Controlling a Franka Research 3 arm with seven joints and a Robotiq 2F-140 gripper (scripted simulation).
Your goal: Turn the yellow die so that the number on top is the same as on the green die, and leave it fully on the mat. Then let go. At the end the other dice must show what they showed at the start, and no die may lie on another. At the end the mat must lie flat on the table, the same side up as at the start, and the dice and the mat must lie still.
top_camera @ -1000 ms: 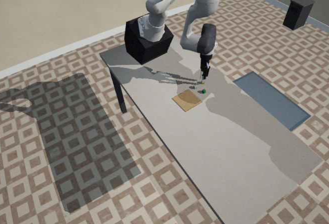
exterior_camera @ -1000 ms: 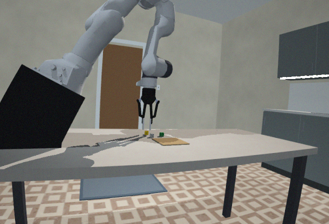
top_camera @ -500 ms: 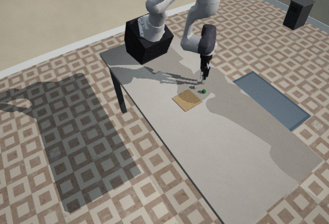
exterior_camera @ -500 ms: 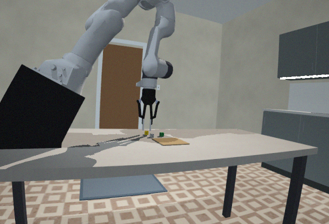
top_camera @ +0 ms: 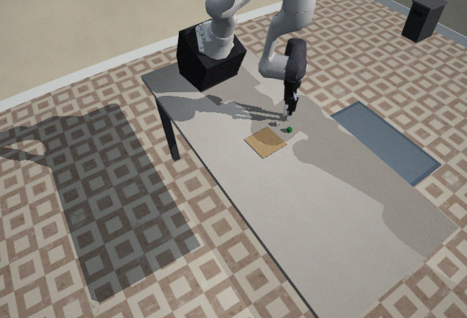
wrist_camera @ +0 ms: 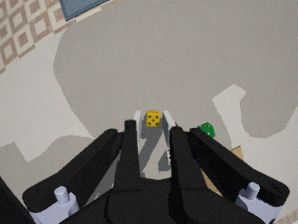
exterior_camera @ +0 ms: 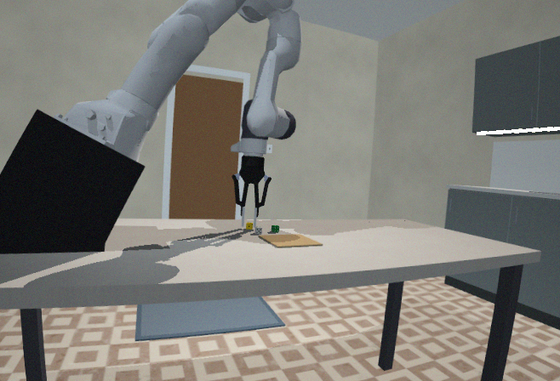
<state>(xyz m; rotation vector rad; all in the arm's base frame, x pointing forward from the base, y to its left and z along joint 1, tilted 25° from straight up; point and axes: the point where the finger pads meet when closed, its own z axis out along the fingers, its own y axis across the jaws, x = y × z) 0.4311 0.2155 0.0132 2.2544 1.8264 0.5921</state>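
My gripper is now 3 cm above the yellow die. The rest, counted from my hand: green die: 8 cm ahead, 4 cm to the right, 3 cm below; tan mat: 10 cm ahead, 17 cm to the right, 4 cm below; white die: 2 cm ahead, 7 cm to the right, 3 cm below.
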